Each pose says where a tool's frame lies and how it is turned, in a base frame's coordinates. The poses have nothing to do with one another.
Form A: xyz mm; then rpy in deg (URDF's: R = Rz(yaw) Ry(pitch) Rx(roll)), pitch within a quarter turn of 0, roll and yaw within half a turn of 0.
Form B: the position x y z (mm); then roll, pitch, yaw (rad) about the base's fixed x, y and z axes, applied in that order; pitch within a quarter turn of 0, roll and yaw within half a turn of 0. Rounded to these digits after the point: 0 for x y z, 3 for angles.
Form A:
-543 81 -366 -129.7 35.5 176.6
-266 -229 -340 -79.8 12.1 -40.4
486 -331 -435 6.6 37.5 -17.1
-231 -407 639 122.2 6.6 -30.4
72 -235 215 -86.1 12.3 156.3
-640 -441 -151 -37.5 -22.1 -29.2
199 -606 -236 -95.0 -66.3 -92.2
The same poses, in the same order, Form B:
-543 81 -366 -2.264 0.620 3.082
-266 -229 -340 -1.393 0.211 -0.705
486 -331 -435 0.115 0.654 -0.298
-231 -407 639 2.133 0.115 -0.531
72 -235 215 -1.503 0.215 2.728
-640 -441 -151 -0.654 -0.386 -0.510
199 -606 -236 -1.658 -1.157 -1.609

